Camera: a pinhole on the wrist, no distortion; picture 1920 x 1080 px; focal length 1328.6 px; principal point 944.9 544.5 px. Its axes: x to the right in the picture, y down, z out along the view. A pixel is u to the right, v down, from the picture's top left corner.
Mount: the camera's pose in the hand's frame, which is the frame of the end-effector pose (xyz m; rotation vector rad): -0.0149 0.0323 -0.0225 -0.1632 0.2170 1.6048
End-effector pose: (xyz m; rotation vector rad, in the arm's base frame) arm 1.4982 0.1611 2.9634 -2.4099 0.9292 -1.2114
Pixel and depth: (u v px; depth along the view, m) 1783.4 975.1 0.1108
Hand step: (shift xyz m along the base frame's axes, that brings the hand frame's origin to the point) -0.0191 -0.0626 -0.1373
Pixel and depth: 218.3 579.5 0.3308
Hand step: 0.2963 0.0419 -0.1775
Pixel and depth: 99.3 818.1 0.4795
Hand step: 0.4393 0.1556 -0.2884
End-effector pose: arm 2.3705 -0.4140 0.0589 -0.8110 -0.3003 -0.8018
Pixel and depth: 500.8 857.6 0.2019
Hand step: -0.0160 0.1755 0.0926
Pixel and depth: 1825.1 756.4 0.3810
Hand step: 0.2338 0.4092 -0.0401
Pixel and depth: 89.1 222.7 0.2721
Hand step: 0.0084 0.1441 0.2595
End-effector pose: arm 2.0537 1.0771 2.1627 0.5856 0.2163 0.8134
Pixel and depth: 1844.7 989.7 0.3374
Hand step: -0.1902 -0.0203 0.3926
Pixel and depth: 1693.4 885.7 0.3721
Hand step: -0.1564 -0.0264 0.4188
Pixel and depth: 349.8 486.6 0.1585
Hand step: 0.0578 -0.0596 0.1224
